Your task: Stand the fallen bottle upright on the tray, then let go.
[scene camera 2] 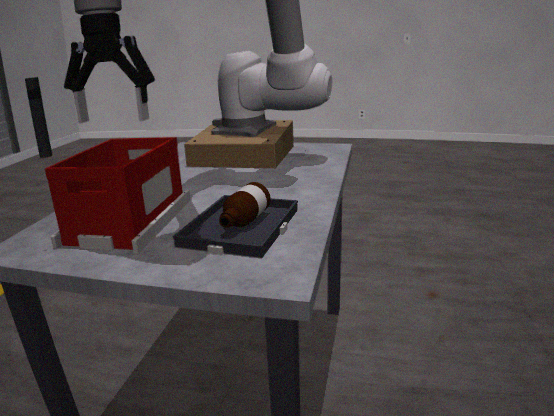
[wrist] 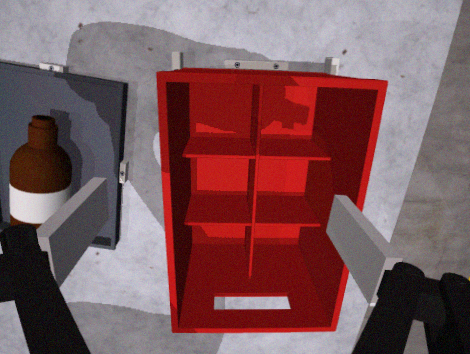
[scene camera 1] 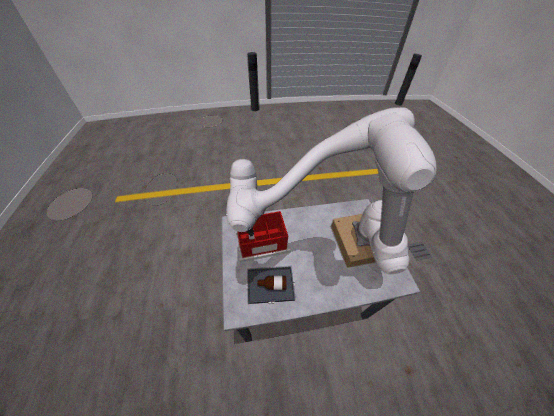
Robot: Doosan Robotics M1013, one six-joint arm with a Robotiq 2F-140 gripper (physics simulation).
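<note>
A brown bottle with a white label lies on its side on the dark grey tray. In scene camera 2 its neck points toward the camera. My gripper is open and empty, pointing down. It hangs high above the red crate, off to the side of the tray and well apart from the bottle. In scene camera 1 the fingers are mostly hidden by the arm's wrist. In the wrist view the bottle's base is hidden behind the left finger.
The red crate, with dividers inside, stands beside the tray, with pale guide rails along its base. The arm's base stands on a wooden block at the other end of the table.
</note>
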